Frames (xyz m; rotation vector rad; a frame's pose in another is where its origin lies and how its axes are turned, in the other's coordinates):
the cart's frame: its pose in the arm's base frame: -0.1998 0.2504 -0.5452 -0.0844 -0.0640 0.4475
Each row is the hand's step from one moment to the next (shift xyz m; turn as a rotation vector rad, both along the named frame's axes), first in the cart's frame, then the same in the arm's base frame.
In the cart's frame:
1: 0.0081 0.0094 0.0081 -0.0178 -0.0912 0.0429
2: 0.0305 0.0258 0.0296 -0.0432 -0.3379 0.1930
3: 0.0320 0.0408 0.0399 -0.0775 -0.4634 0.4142
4: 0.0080 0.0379 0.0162 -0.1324 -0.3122 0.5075
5: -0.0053 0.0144 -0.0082 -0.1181 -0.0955 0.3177
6: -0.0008 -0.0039 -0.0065 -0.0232 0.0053 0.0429
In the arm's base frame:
1: 0.0026 0.0125 0.0075 0.0197 -0.0868 0.0506
2: 0.0140 0.0384 0.0283 0.0907 -0.3092 0.2223
3: 0.0081 0.0532 0.0372 0.0959 -0.4220 0.4528
4: -0.0104 0.0386 0.0128 -0.0259 -0.3037 0.5288
5: -0.0103 0.0101 -0.0098 -0.0908 -0.1157 0.3200
6: 0.0015 -0.0043 -0.0061 -0.0266 -0.0024 0.0412

